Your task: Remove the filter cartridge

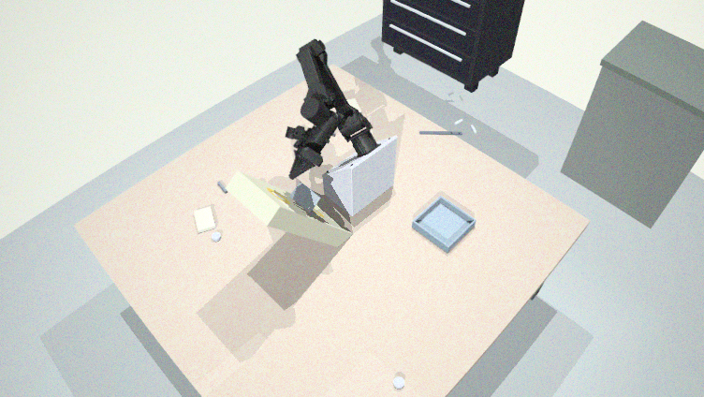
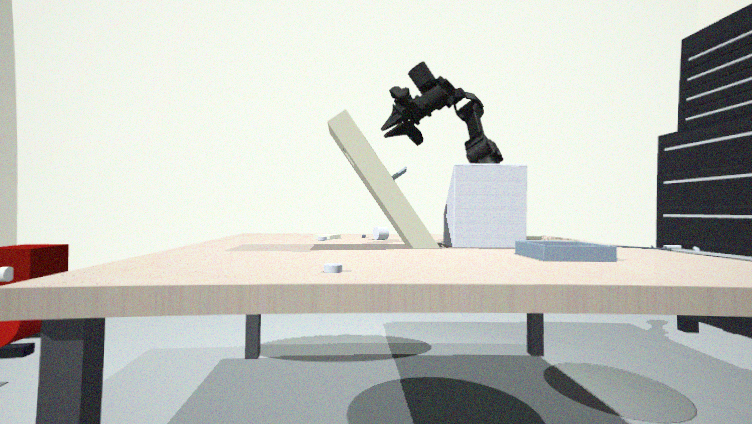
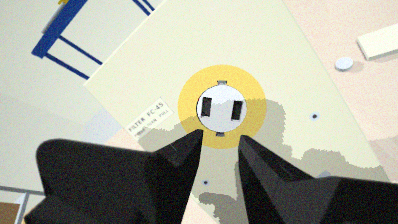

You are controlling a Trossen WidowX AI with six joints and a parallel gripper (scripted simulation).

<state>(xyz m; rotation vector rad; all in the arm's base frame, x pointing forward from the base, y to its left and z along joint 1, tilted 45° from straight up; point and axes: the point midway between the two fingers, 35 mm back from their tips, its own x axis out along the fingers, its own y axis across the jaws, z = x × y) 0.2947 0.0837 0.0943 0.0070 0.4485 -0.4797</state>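
Right now the white round filter cartridge is 6 cm ahead of my gripper tip and 5 cm below it. From my gripper tip the other things lie so: blue-grey tray 37 cm behind, 31 cm below, 29 cm to the left.
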